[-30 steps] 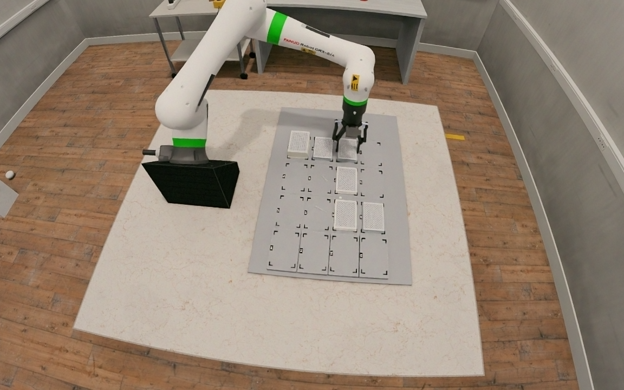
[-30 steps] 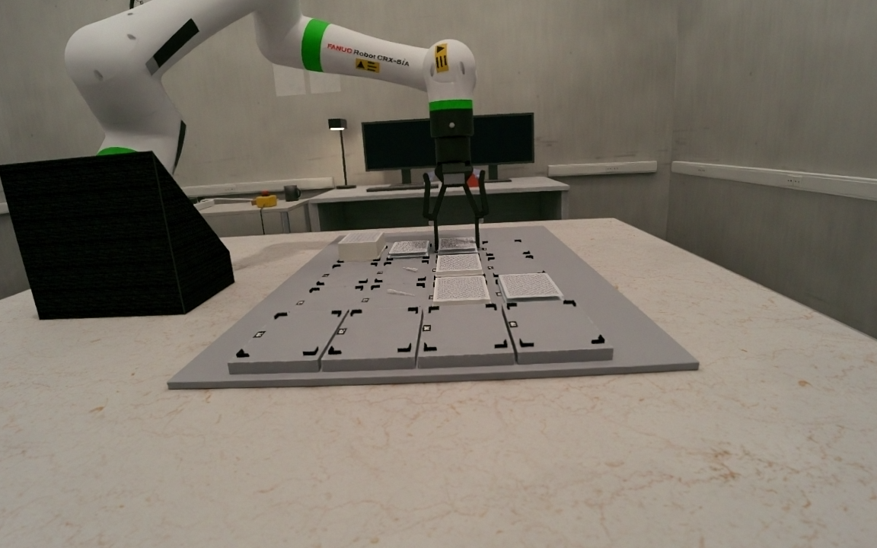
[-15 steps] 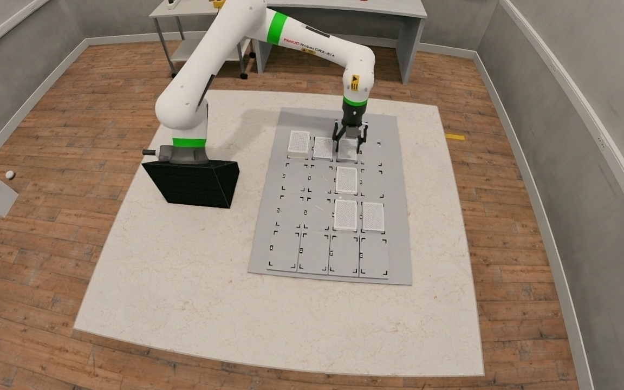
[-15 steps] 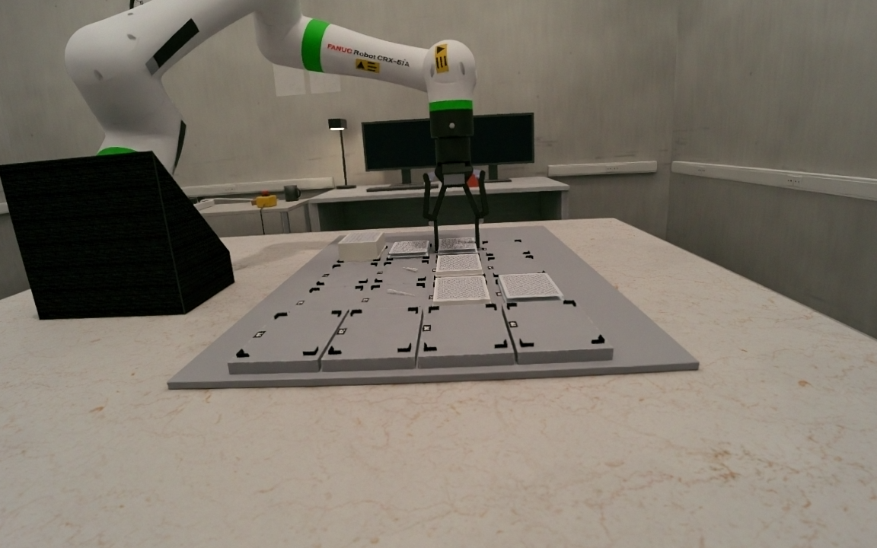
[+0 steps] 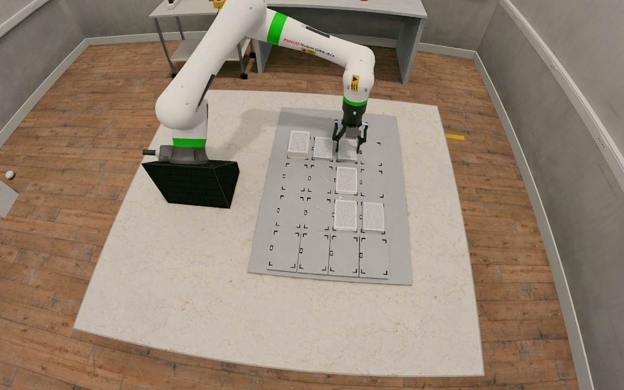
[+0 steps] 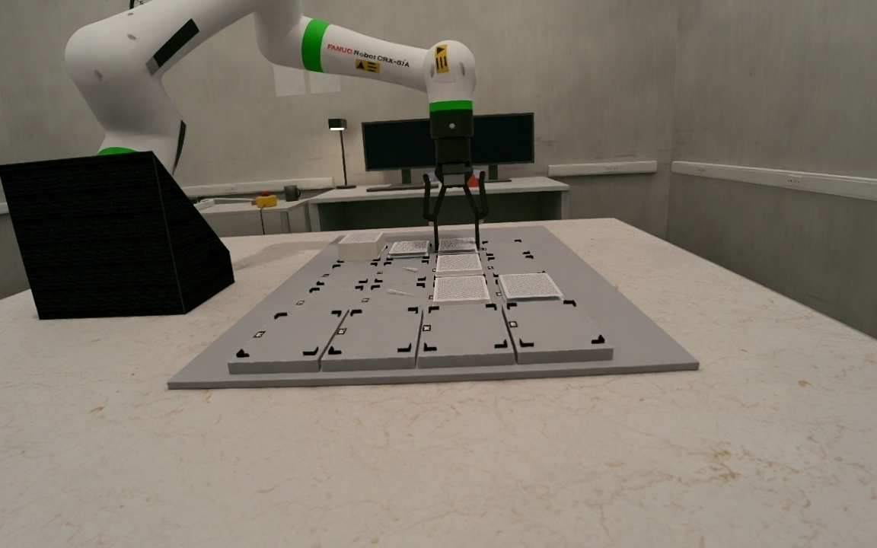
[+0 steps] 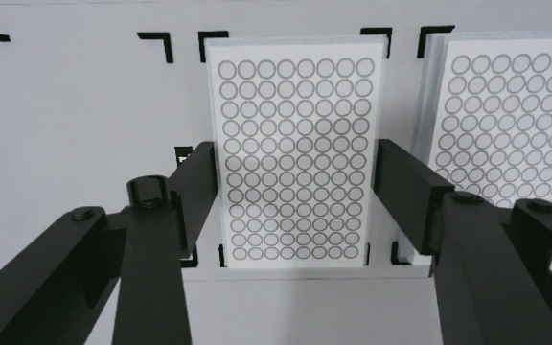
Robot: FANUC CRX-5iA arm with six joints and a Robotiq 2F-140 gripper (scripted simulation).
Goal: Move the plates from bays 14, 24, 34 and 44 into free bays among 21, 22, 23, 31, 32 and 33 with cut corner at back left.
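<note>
Now: the white square 3 cm below my hand and 1 cm to the right of it. Round my hand: white peg 25 cm to the right, 3 cm below, 3 cm behind; white deep-well block 21 cm behind, 1 cm to the left, 1 cm below; white stray piece 16 cm to the right, 10 cm behind, 3 cm below.
</note>
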